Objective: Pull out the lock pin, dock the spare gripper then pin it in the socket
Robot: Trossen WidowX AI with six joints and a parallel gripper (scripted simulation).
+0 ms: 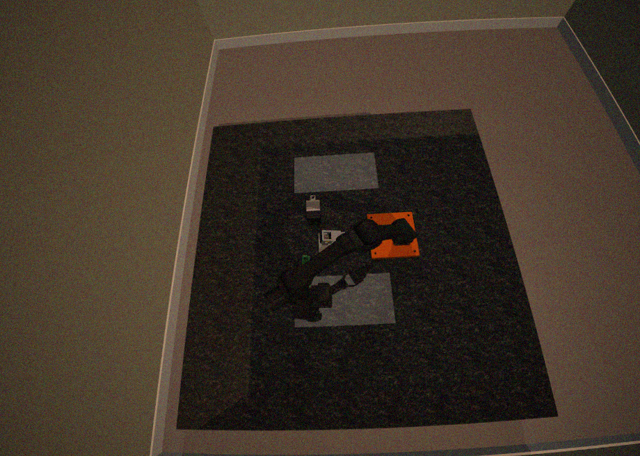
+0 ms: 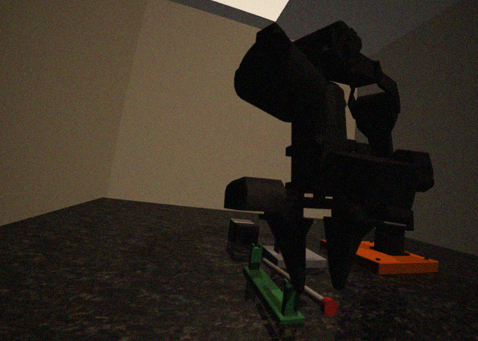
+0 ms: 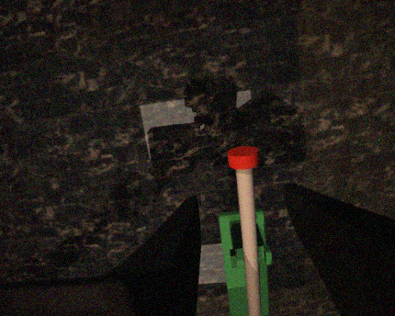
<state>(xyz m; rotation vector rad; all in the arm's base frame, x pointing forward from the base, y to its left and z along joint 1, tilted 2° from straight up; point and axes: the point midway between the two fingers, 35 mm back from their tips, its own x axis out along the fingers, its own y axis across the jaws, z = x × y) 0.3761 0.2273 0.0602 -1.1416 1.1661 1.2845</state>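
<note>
My gripper tip is now 10 cm to the left of the green rack and 3 cm above it. From my gripper tip the other things lie so: grey socket 9 cm behind, 22 cm to the right; spare gripper 3 cm behind, 37 cm to the right, 3 cm below.
</note>
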